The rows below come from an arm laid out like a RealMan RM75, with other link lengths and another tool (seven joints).
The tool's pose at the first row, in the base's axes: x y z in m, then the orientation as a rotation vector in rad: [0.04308, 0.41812, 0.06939, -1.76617, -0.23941, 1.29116]
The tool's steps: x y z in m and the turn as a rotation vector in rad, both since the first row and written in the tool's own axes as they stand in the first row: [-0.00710, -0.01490, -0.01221, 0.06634, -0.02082, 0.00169]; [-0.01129, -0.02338, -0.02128, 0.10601, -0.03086, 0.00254]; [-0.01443, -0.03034, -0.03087, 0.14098, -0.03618, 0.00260]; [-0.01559, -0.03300, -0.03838, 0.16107, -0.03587, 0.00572]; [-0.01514, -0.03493, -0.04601, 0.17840, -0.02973, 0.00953]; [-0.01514, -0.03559, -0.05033, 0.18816, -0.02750, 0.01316]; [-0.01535, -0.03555, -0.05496, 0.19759, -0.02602, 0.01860]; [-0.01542, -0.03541, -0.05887, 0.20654, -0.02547, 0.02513]
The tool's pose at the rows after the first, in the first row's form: [0.05520, 0.41559, 0.08577, -1.69802, -0.20458, 1.30478]; [0.06381, 0.41290, 0.09527, -1.65857, -0.18279, 1.30999]; [0.07280, 0.40970, 0.10297, -1.62568, -0.16238, 1.31059]; [0.07946, 0.40640, 0.10605, -1.60974, -0.14628, 1.30997]; [0.08669, 0.40360, 0.10752, -1.59983, -0.12830, 1.30497]; [0.09052, 0.40161, 0.10820, -1.59392, -0.11762, 1.30423]; [0.09428, 0.39893, 0.10850, -1.58833, -0.10606, 1.30541]; [0.09748, 0.39667, 0.10861, -1.58288, -0.09440, 1.30818]
